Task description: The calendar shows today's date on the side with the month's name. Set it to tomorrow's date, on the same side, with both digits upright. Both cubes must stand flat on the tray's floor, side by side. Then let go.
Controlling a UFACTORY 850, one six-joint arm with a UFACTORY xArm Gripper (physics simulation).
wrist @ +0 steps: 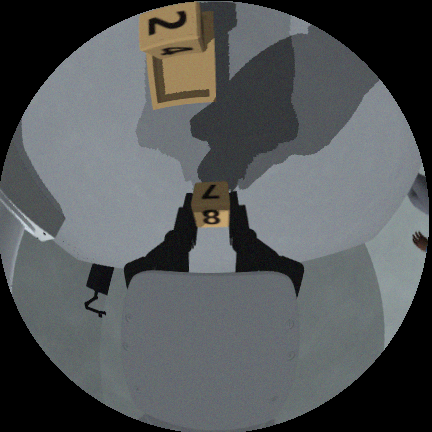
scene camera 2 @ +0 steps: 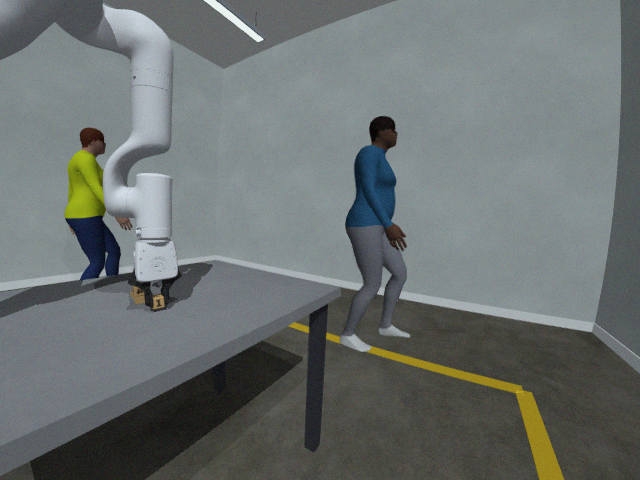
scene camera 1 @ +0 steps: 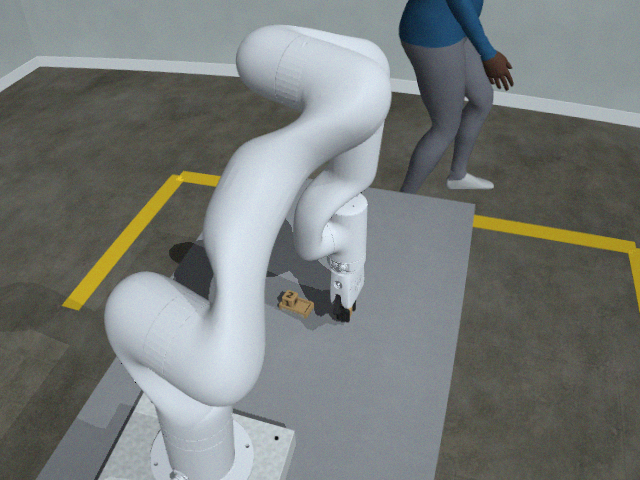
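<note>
My gripper is shut on a small wooden cube, low over the table. This cube shows a 7 and an 8 in the wrist view and a 1 in scene camera 2; whether it touches the table is unclear. The wooden tray lies apart from the gripper, at the top of the wrist view. The other cube sits at the tray's far end, with a 2 on top and a 4 on the side towards the tray's empty half.
The grey table carries the tray, and the arm's shadow falls across it. A person in a blue top stands beyond the table, and one in a yellow top stands behind the arm.
</note>
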